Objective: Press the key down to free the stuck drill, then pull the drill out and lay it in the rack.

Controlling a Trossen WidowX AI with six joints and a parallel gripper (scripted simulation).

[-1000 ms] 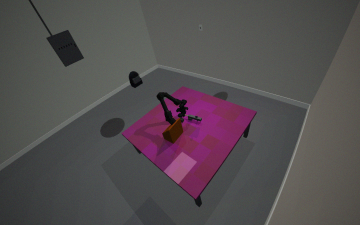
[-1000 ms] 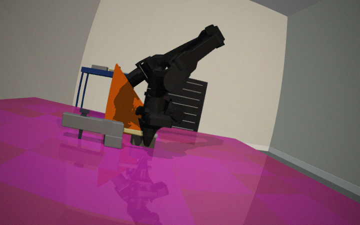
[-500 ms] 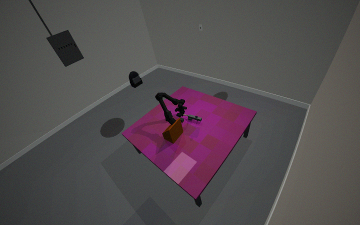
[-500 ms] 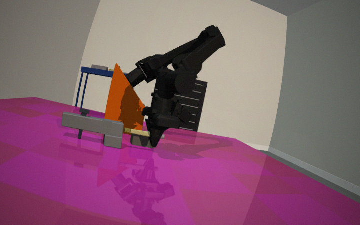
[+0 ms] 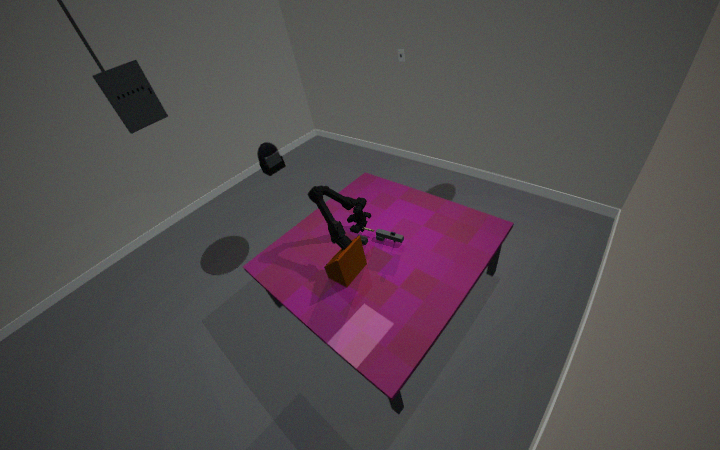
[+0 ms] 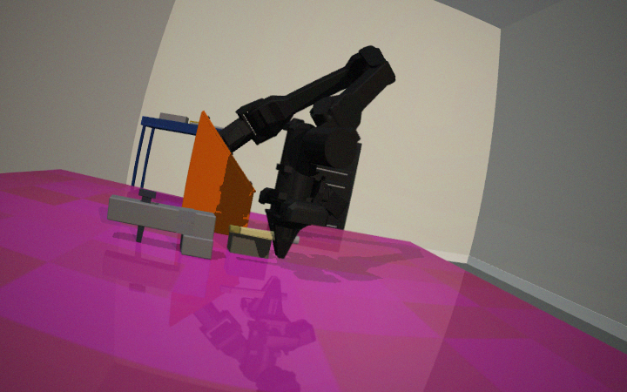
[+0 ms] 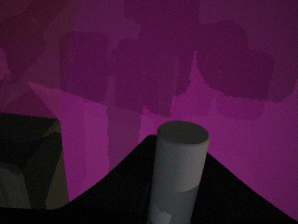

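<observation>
The drill lies 1 cm ahead of my gripper tip, 4 cm to the right of it and 3 cm above it. From my gripper tip the other things lie so: dark key 3 cm ahead, 23 cm to the right, 3 cm above; then rack 7 cm behind, 5 cm to the right; then grey housing 3 cm ahead, 20 cm to the right, 2 cm above.
</observation>
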